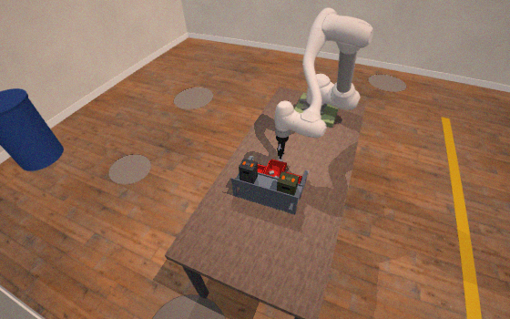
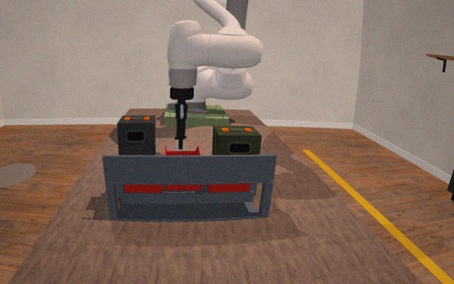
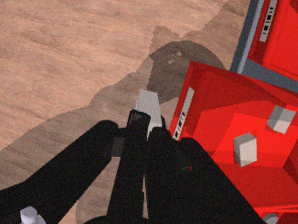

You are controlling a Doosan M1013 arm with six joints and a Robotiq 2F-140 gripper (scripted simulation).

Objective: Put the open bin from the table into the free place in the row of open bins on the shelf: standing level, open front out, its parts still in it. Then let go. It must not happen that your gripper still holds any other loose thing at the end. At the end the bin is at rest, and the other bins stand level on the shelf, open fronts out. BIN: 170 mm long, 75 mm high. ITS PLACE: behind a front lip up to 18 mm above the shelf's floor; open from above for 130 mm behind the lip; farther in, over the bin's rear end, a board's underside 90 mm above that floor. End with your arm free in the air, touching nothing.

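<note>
My gripper is now 210 mm short of the shelf floor, 20 mm to the right of it and 60 mm above it. From my hand the other things lie so: shelf back board (340 mm ahead, 20 mm to the left, 70 mm above); then dark green box (260 mm ahead, 130 mm to the left, 90 mm above); then black box (270 mm ahead, 100 mm to the right, 100 mm above).
</note>
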